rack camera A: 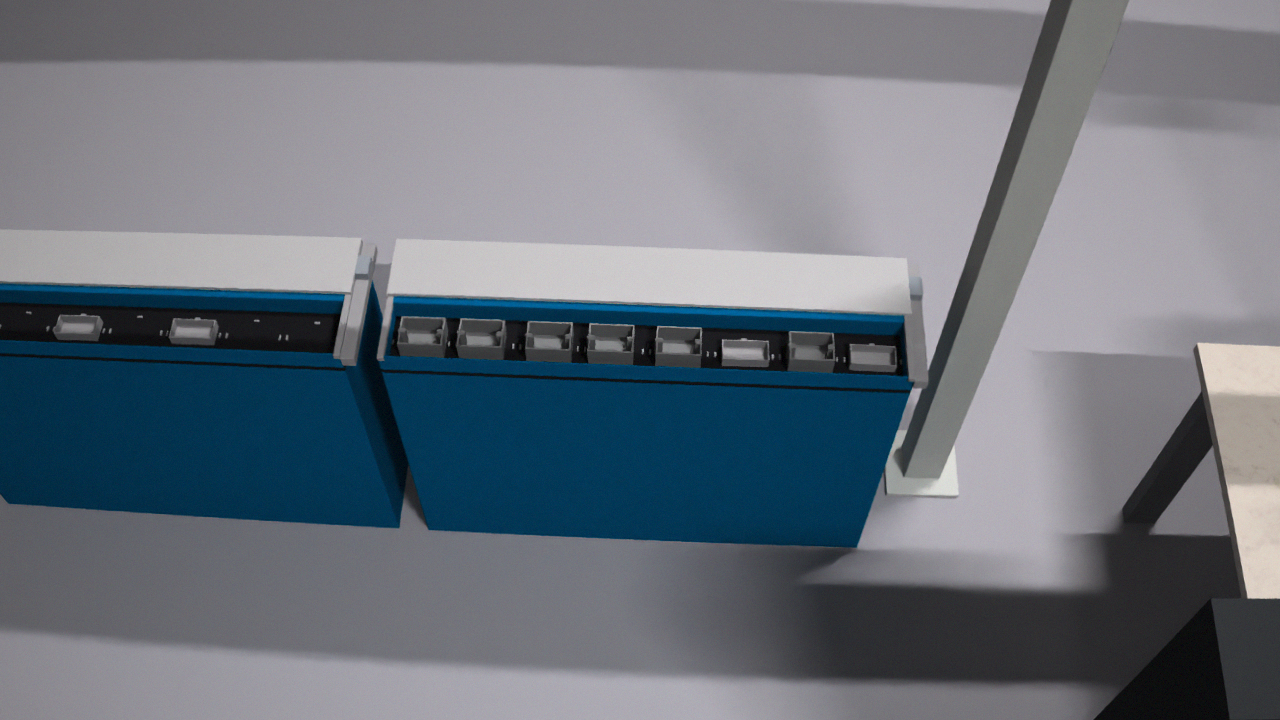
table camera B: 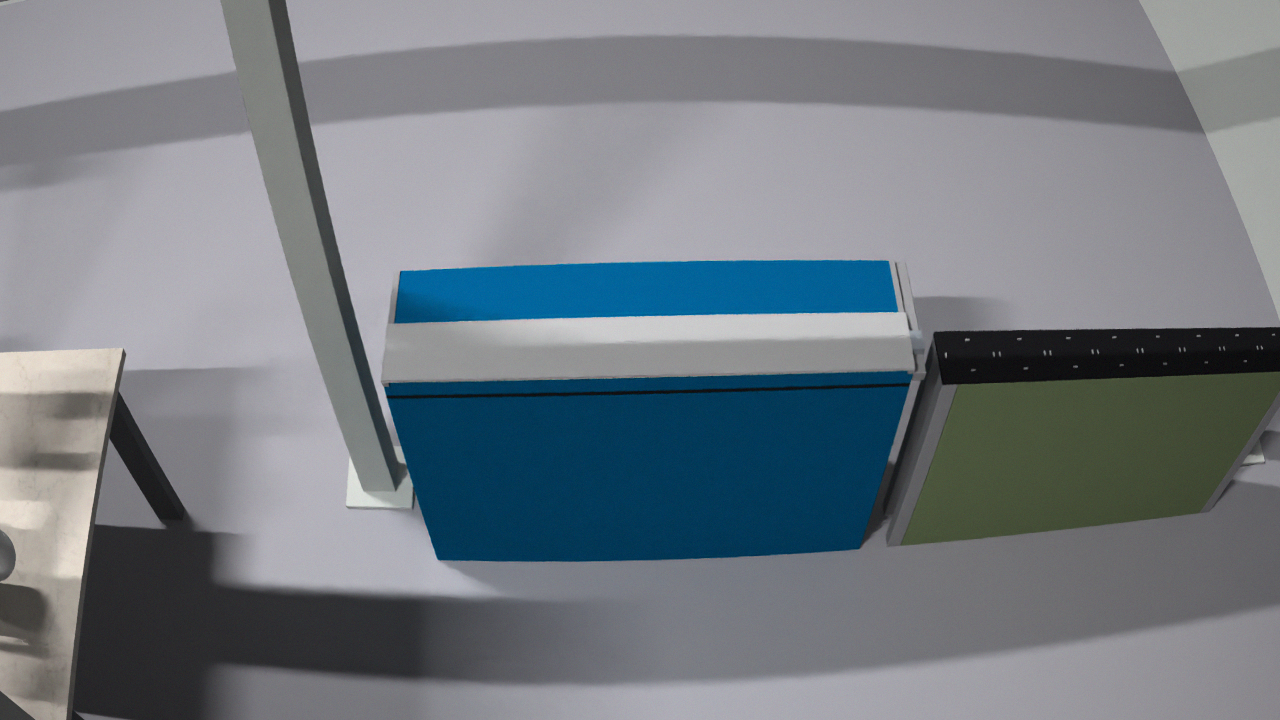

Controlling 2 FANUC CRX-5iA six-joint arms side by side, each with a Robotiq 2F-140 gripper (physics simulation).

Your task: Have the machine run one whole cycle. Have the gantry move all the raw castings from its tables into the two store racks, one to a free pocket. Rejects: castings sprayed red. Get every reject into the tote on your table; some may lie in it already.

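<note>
The right blue store rack [rack camera A: 644, 456] in the rack view holds a row of grey open-topped castings. Deeper ones, such as this casting [rack camera A: 422, 336], stand beside a shallow casting [rack camera A: 744, 352] and another shallow casting [rack camera A: 871, 358] at the right end. The left blue rack [rack camera A: 196, 438] shows a shallow casting [rack camera A: 78, 327] and a second shallow casting [rack camera A: 193, 331], with bare pockets between and beside them. No red shows on these castings. In the table view, a green-fronted table [table camera B: 1092, 456] has a black top with no casting visible. The tote and both grippers do not show.
White covers [rack camera A: 648, 273] [rack camera A: 179, 259] lie behind the rack openings. A blue cabinet [table camera B: 644, 474] has a white cover [table camera B: 644, 349] across it that hides its inside. A grey post [rack camera A: 1002, 241] [table camera B: 304, 241] stands beside the cabinets. Part of a pale table [rack camera A: 1239, 429] [table camera B: 53, 474] shows.
</note>
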